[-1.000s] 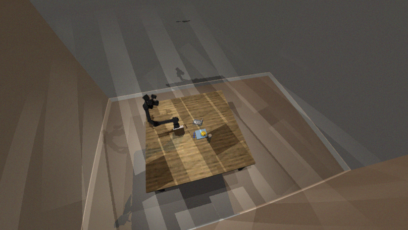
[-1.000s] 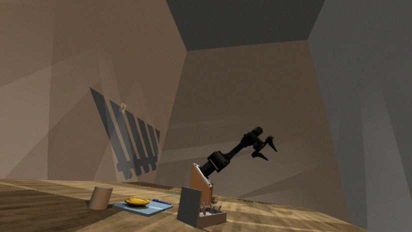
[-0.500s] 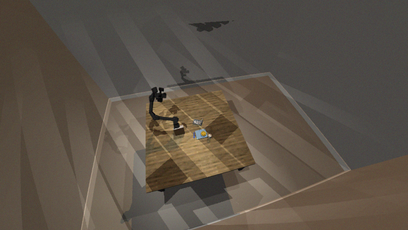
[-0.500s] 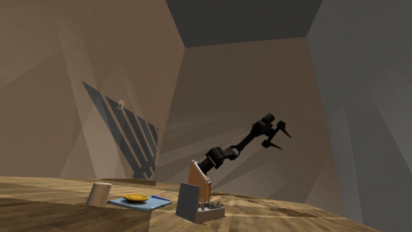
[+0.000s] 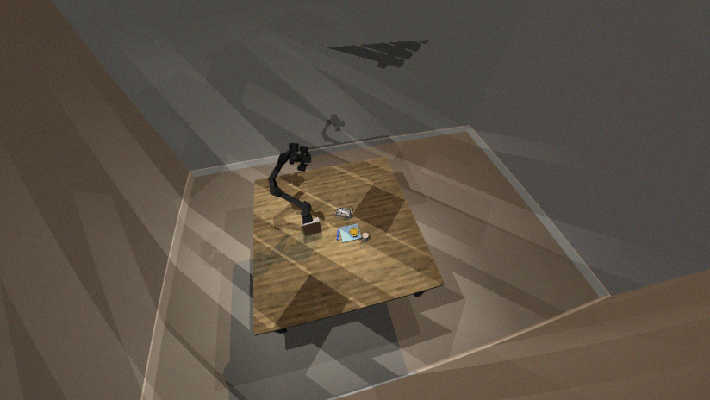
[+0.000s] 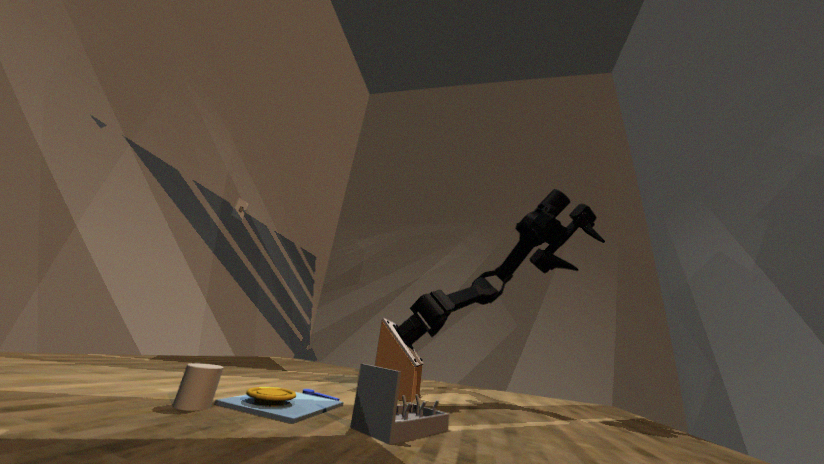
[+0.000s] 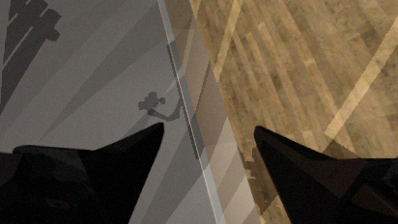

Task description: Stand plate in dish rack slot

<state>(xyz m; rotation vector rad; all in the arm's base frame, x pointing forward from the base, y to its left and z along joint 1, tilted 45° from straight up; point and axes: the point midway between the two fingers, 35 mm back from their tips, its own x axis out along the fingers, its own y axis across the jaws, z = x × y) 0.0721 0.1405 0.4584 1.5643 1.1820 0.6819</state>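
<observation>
My gripper tip is 52 cm to the left of the yellow plate, 33 cm above it and 29 cm short of it. From my gripper tip the other things lie so: blue pen 52 cm to the right, 34 cm below, 16 cm ahead; then dish rack 32 cm to the right, 32 cm below, 23 cm ahead; then light blue mat 51 cm to the right, 34 cm below, 26 cm ahead.
</observation>
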